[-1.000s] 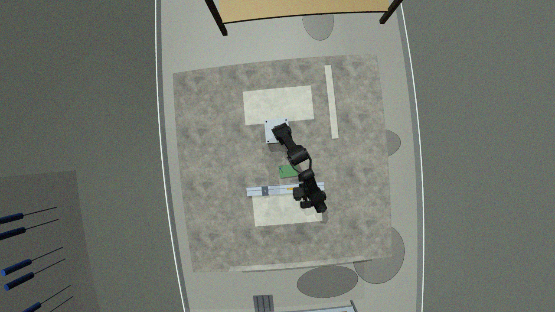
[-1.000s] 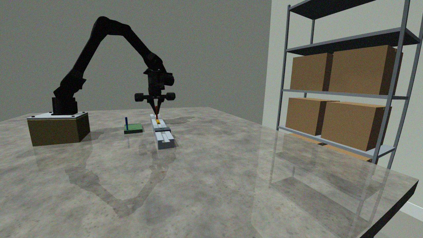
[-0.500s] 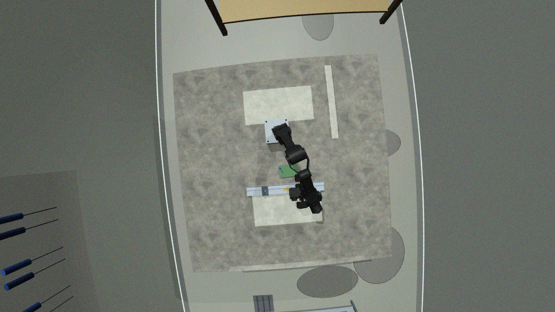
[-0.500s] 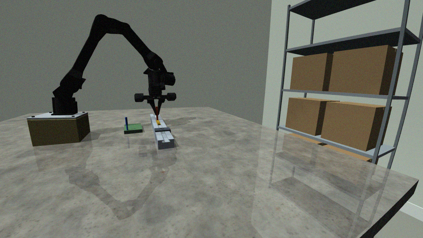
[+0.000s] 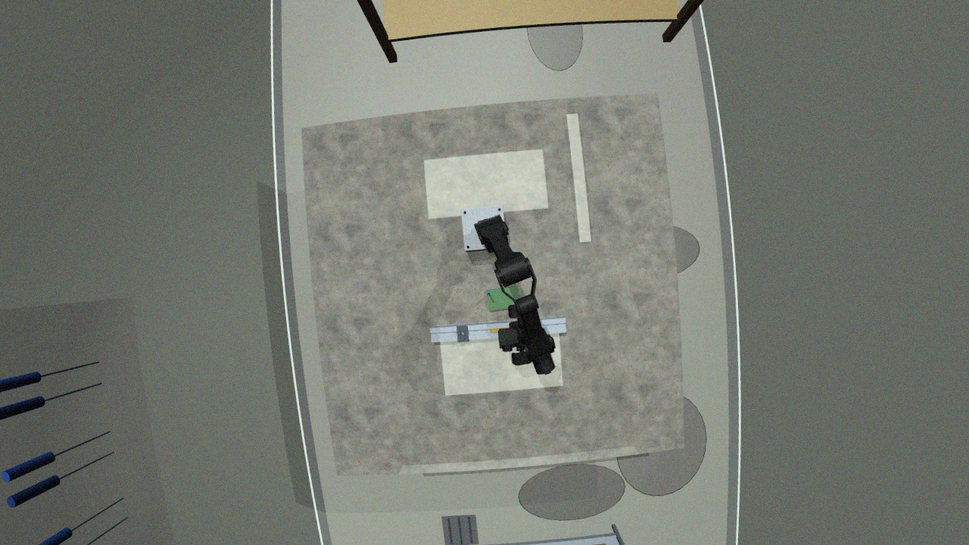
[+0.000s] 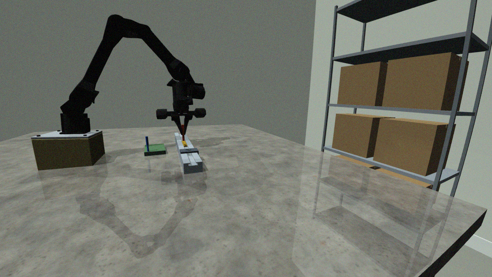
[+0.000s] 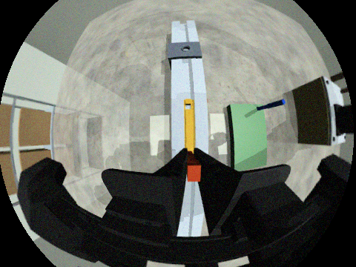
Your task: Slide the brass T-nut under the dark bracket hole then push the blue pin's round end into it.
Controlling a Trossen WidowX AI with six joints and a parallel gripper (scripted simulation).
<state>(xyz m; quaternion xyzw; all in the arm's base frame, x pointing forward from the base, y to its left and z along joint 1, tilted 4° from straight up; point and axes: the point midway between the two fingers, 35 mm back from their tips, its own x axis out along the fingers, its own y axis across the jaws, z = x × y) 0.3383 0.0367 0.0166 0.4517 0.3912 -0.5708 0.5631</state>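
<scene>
Right now the blue pin is 13 cm behind my gripper tip, 5 cm to the right of it and 3 cm below it. Round my gripper tip: green tray (12 cm behind, 3 cm to the right, 5 cm below).
</scene>
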